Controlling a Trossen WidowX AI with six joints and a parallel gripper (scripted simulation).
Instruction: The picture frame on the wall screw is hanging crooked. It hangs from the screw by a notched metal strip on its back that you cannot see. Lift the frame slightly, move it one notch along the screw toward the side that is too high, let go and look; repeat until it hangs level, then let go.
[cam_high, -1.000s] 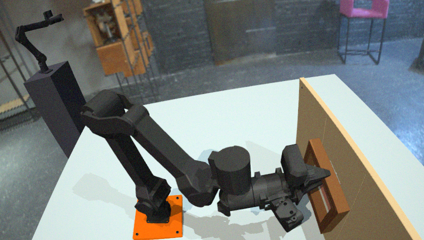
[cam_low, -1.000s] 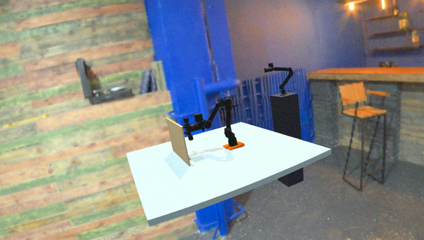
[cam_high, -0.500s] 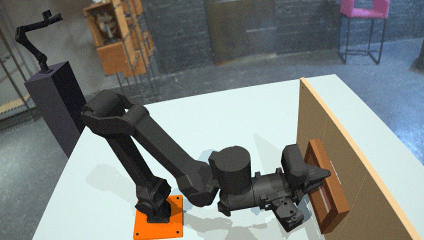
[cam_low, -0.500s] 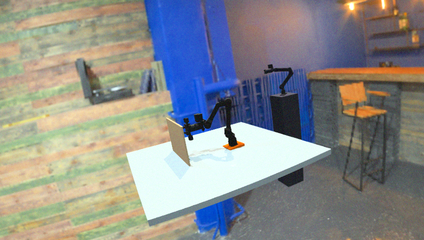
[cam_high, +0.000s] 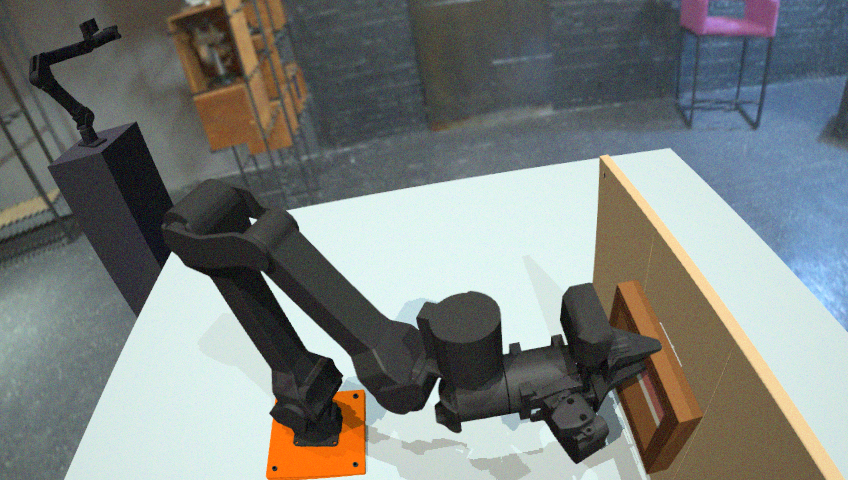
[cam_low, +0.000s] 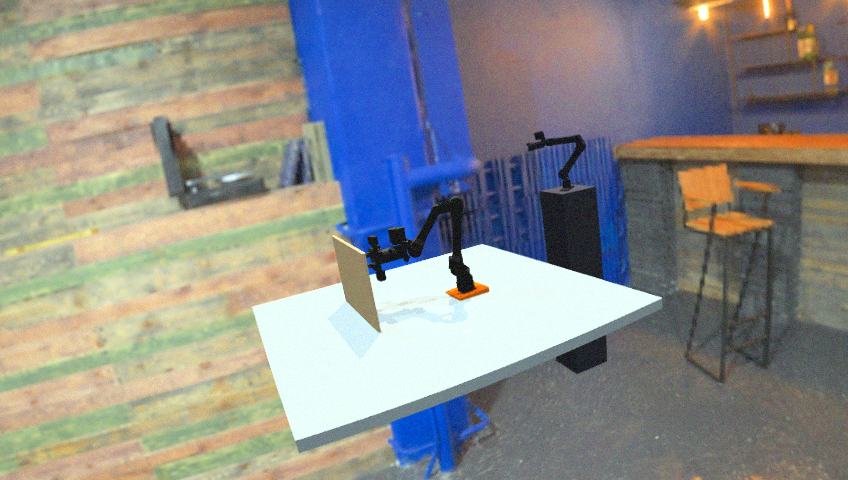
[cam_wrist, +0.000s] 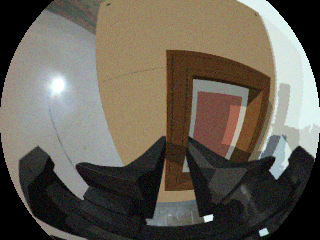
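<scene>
My gripper tip is 10 mm short of the brown picture frame, 10 mm to the right of it and 50 mm above it. From my gripper tip the other things lie so: tan wall board: 20 mm ahead, 60 mm below.
</scene>
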